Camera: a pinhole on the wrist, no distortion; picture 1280 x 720 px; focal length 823.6 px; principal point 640.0 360.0 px. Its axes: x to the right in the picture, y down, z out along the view. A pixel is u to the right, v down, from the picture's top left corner.
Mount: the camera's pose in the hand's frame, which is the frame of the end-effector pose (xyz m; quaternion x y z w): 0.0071 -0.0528 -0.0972 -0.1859 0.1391 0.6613 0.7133
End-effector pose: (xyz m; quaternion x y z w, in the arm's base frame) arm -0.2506 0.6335 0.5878 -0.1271 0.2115 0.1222 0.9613
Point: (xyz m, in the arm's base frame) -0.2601 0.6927 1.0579
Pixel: 246 644
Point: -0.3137 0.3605 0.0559
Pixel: behind the camera
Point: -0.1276 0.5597 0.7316
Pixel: outside the picture
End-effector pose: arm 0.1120 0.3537 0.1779 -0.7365 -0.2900 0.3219 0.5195
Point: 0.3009 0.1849 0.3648
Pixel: behind the camera
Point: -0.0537 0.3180 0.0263
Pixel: 783 632
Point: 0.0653 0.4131 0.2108
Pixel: 230 266
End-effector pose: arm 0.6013 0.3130 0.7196 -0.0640 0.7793 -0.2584 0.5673
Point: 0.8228 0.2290 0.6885
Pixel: 337 359
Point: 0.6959 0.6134 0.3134
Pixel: outside the picture
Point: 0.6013 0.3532 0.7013
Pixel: 950 397
